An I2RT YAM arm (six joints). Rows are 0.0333 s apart.
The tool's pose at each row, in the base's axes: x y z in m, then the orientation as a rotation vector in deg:
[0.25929, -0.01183, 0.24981, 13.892, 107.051, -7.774]
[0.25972, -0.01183, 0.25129, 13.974, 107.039, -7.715]
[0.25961, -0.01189, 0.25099, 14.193, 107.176, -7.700]
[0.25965, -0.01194, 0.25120, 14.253, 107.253, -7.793]
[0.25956, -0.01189, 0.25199, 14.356, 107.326, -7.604]
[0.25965, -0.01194, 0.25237, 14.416, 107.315, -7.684]
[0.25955, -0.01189, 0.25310, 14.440, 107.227, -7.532]
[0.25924, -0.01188, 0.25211, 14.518, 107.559, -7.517]
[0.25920, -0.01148, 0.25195, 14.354, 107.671, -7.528]
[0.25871, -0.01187, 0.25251, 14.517, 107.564, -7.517]
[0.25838, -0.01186, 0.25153, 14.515, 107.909, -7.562]
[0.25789, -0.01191, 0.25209, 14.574, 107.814, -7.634]
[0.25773, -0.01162, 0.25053, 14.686, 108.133, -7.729]
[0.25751, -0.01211, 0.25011, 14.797, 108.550, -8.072]
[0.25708, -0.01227, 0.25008, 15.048, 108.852, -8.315]
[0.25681, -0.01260, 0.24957, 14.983, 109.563, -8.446]
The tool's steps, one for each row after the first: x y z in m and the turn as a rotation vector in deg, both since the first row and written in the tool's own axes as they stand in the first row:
[-0.00153, 0.00014, -0.00005, 0.001, 0.001, 0.087]
[-0.00122, 0.00005, -0.00005, 0.104, 0.162, 0.227]
[-0.00144, 0.00002, -0.00007, 0.200, 0.240, 0.212]
[-0.00216, 0.00007, -0.00040, 0.123, 0.334, 0.368]
[-0.00255, 0.00005, -0.00043, 0.209, 0.326, 0.370]
[-0.00321, 0.00010, -0.00075, 0.115, 0.250, 0.474]
[-0.00218, 0.00001, -0.00074, 0.149, 0.588, 0.493]
[-0.00198, 0.00038, -0.00081, 0.074, 0.679, 0.362]
[-0.00240, -0.00010, -0.00136, 0.148, 0.593, 0.492]
[-0.00137, -0.00019, -0.00136, 0.183, 0.931, 0.424]
[-0.00177, -0.00034, -0.00198, 0.261, 0.840, 0.440]
[-0.00021, -0.00014, -0.00171, 0.388, 1.164, 0.428]
[0.00021, -0.00068, -0.00168, 0.686, 1.570, 0.279]
[0.00034, -0.00094, -0.00204, 0.985, 1.886, 0.289]
[0.00087, -0.00134, -0.00206, 1.050, 2.574, 0.090]

